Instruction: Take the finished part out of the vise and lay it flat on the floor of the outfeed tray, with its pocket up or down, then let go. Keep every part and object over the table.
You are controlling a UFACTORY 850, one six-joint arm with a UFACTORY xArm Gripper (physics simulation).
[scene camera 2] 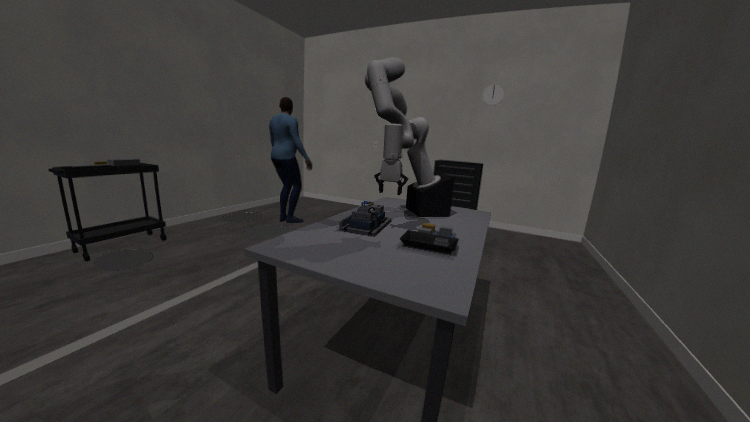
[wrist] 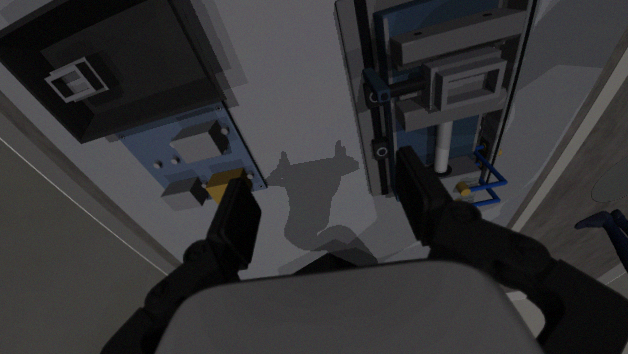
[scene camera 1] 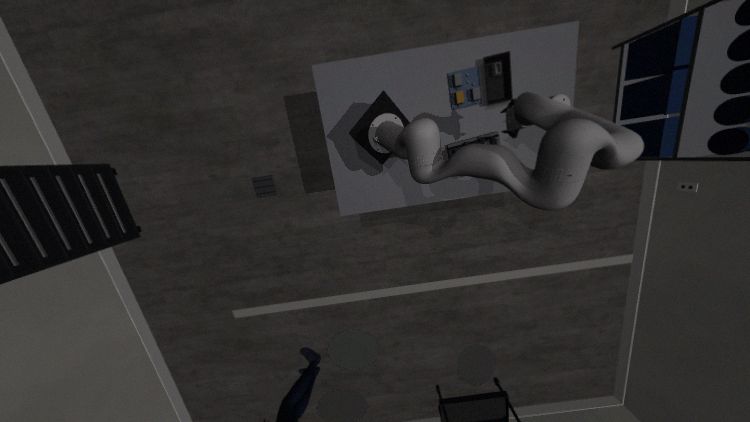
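Observation:
The finished part (wrist: 472,102), a grey block with a rectangular pocket, sits between the grey jaws of the vise (wrist: 460,40) (scene camera 2: 360,222) at the right of the wrist view. In scene camera 1 the arm partly covers the vise. The dark outfeed tray (wrist: 150,117) (scene camera 1: 497,90) (scene camera 2: 427,244) stands at the wrist view's upper left. Another grey pocketed part (wrist: 75,80) (scene camera 1: 496,68) lies in it. My gripper (wrist: 321,181) (scene camera 1: 507,122) (scene camera 2: 390,192) is open and empty. It hangs above the table, its fingers between the tray side and the vise side in the wrist view.
A blue board (wrist: 150,145) (scene camera 1: 470,78) beside the tray carries grey blocks and a yellow block (wrist: 220,182) (scene camera 1: 459,97). Blue tubes (wrist: 492,170) with yellow fittings stand at the vise's end. The arm's dark base (scene camera 2: 430,202) stands on the table. A person (scene camera 2: 284,136) stands beyond the table.

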